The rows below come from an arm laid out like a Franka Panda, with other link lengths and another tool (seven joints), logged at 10 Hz.
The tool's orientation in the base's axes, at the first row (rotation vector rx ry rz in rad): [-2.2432 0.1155 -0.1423]
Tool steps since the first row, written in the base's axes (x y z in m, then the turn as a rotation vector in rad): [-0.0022 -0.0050 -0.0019 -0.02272 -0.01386 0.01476]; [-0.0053 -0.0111 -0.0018 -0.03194 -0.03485 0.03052]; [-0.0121 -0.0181 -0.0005 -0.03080 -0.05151 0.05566]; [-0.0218 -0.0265 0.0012 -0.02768 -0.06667 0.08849]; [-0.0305 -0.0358 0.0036 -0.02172 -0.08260 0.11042]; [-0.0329 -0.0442 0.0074 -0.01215 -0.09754 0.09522]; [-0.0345 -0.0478 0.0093 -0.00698 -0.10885 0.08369]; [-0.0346 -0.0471 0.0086 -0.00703 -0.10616 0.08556]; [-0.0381 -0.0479 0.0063 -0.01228 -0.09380 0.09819]
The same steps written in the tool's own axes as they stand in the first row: [-0.0016 0.0047 -0.0030 -0.01971 -0.00209 -0.02309]; [-0.0039 0.0085 -0.0082 -0.02506 -0.00097 -0.05037]; [-0.0096 0.0121 -0.0153 -0.02015 -0.01022 -0.07867]; [-0.0180 0.0164 -0.0243 -0.01300 -0.02648 -0.11032]; [-0.0252 0.0206 -0.0341 -0.00362 -0.03385 -0.13538]; [-0.0262 0.0229 -0.0433 0.00688 -0.01299 -0.13606]; [-0.0272 0.0238 -0.0475 0.01276 0.00290 -0.13686]; [-0.0274 0.0239 -0.0465 0.01248 -0.00024 -0.13596]; [-0.0309 0.0263 -0.0462 0.00644 -0.01763 -0.13505]
